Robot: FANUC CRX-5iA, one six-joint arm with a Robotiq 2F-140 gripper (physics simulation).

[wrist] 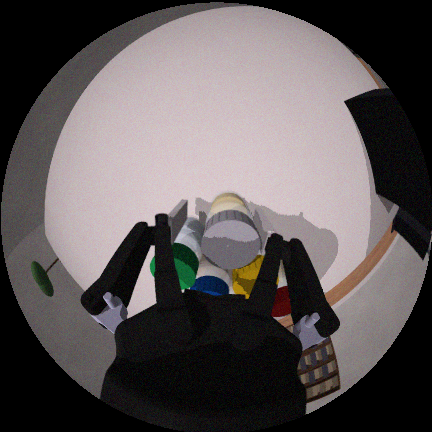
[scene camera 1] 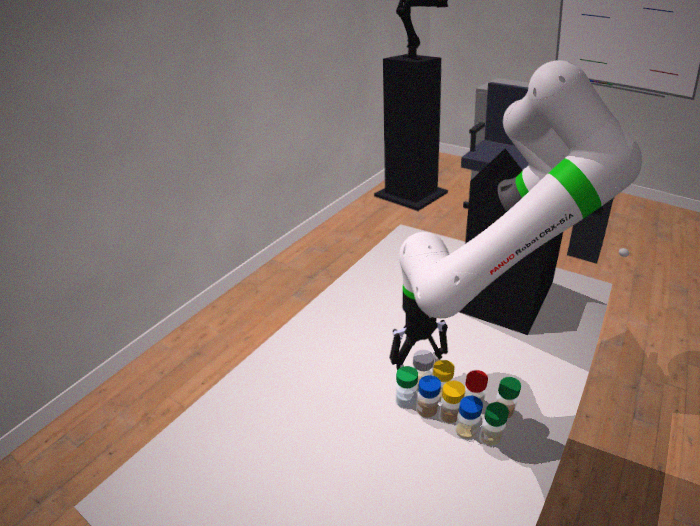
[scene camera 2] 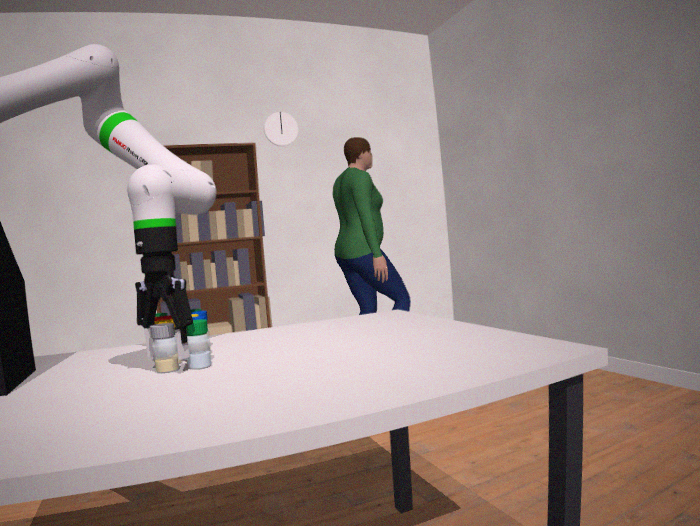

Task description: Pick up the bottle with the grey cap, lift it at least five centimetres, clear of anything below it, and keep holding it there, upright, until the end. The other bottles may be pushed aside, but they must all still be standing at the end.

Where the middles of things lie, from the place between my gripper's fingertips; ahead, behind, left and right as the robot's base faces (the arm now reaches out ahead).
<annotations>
Now: hand 1 cm past the grey-capped bottle [scene camera 2: 165,353], 1 cm to the right of it and 2 cm below it. The rest, counted from my hand: green-capped bottle [scene camera 2: 200,358] (7 cm ahead, 1 cm to the left, 2 cm above); yellow-capped bottle [wrist: 243,278] (1 cm behind, 7 cm to the left, 2 cm above).
</annotations>
